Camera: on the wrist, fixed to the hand. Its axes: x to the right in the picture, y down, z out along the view.
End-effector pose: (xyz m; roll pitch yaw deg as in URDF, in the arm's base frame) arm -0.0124 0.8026 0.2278 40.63 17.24 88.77
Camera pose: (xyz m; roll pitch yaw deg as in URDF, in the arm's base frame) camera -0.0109 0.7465 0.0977 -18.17 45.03 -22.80
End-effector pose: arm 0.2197 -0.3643 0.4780 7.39 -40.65 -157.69
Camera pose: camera 0.1300 -0.3152 0.3800 50.46 13.26 120.95
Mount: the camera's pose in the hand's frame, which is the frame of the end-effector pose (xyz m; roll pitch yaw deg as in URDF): -0.0150 -0.0938 -0.1051 8.79 8.24 -92.23
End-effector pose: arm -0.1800 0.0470 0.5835 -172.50 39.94 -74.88
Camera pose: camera -0.0870 0.0066 0.6824 -130.25 -13.45 6.57
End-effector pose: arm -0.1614 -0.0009 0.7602 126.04 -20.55 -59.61
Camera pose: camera -0.0451 0.0779 0.7418 162.68 43.10 13.26
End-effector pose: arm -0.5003 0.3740 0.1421 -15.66 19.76 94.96
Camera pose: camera -0.3786 0.3446 0.0758 -10.54 -7.72 5.38
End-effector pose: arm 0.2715 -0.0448 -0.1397 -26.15 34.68 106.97
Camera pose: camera 0.4087 -0.0473 -0.1748 -26.42 -15.93 25.53
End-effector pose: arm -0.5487 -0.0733 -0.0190 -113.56 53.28 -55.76
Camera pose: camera -0.5447 -0.1838 0.0695 -92.35 -37.38 -36.36
